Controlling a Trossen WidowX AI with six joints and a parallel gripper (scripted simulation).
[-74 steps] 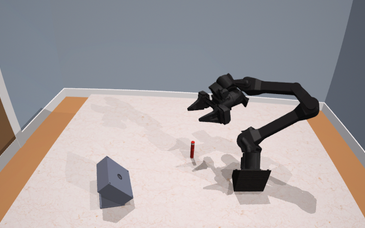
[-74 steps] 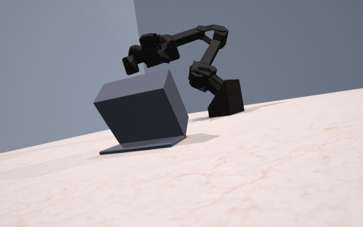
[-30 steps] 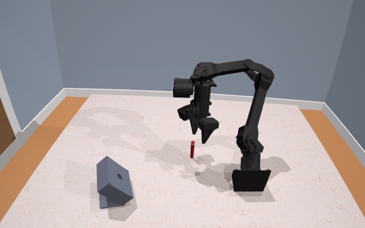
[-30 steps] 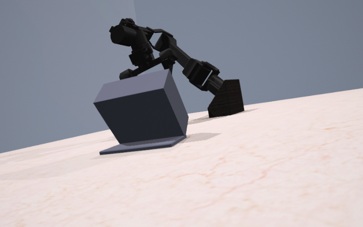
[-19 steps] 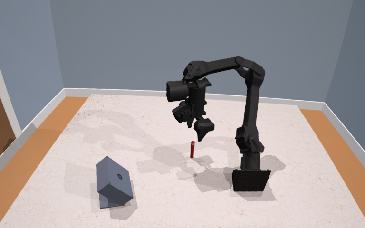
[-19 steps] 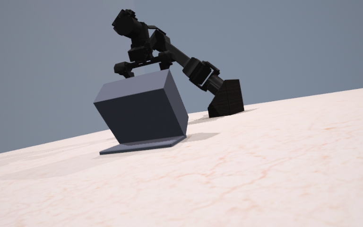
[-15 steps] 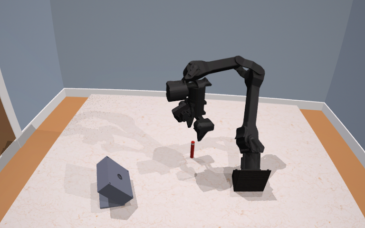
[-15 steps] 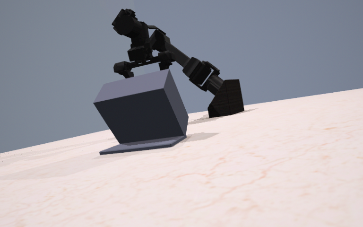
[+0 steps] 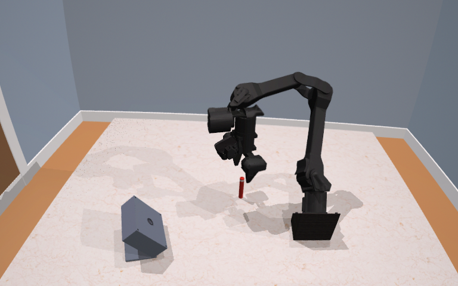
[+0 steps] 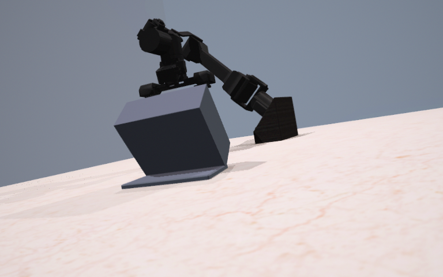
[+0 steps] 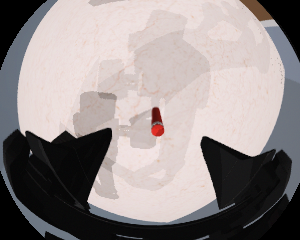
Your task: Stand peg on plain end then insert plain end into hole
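Now: gripper tip 4 cm above the red peg. Round my gripper tip: grey sloped panel 23 cm ahead, 25 cm to the left, 4 cm below; then grey foot plate 25 cm ahead, 26 cm to the left, 10 cm below.
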